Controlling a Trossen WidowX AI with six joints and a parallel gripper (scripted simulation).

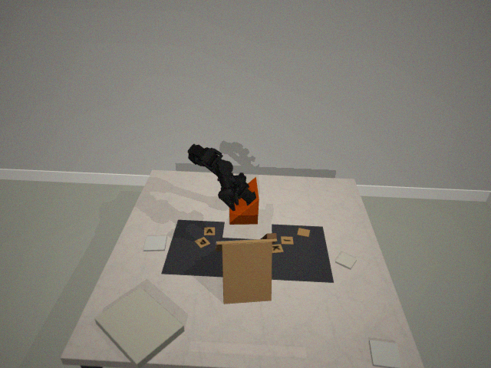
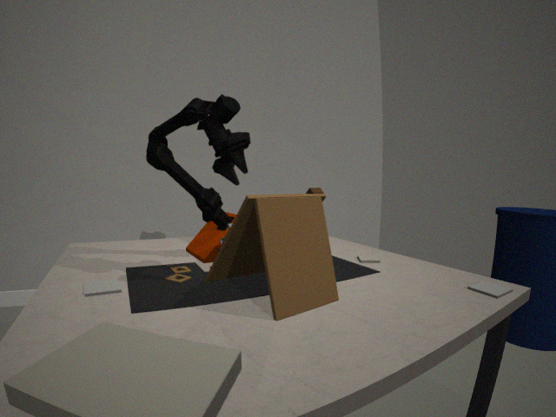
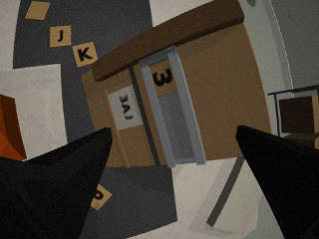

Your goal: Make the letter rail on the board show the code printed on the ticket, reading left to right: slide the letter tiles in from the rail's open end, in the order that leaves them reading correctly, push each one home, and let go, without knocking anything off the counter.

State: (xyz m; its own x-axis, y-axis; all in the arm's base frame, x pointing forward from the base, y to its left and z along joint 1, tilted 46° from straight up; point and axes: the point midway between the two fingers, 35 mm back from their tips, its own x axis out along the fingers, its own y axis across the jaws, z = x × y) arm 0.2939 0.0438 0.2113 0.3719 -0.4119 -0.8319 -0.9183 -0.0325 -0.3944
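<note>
Now: the tile marked p 12 cm behind my gripper tip, 15 cm to the right of it and 30 cm below it. Round my gripper tip: white ticket (1 cm ahead, 4 cm to the left, 21 cm below); then dark mat (10 cm behind, 7 cm to the left, 30 cm below); then tan tile marked 3 (7 cm ahead, 7 cm to the left, 14 cm below).
</note>
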